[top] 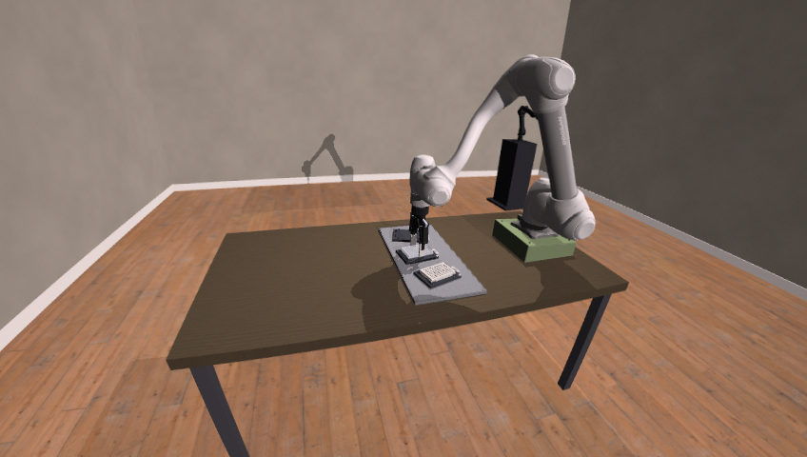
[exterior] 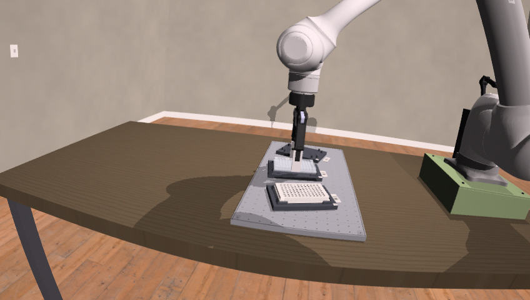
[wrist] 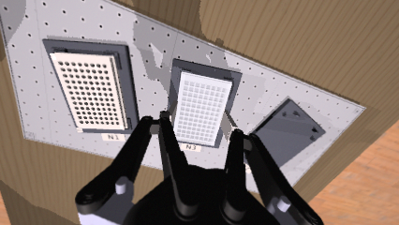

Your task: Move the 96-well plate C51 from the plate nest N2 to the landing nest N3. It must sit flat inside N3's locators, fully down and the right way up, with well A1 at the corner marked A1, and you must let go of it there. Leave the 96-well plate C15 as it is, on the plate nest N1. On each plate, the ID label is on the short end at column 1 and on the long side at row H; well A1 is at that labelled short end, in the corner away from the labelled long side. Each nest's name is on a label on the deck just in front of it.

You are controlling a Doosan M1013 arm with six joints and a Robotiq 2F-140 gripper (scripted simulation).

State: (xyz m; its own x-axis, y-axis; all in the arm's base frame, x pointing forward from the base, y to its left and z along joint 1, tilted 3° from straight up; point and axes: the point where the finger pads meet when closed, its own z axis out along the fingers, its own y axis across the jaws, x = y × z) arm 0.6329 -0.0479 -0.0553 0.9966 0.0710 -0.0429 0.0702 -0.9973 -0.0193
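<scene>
The landing nest N3 is 4 cm below my hand. Also, from my hand: N3 label: 10 cm behind, 1 cm to the right, 5 cm below; then nest N2: 3 cm behind, 19 cm to the right, 4 cm below; then N2 label: 12 cm behind, 15 cm to the right, 5 cm below.
</scene>
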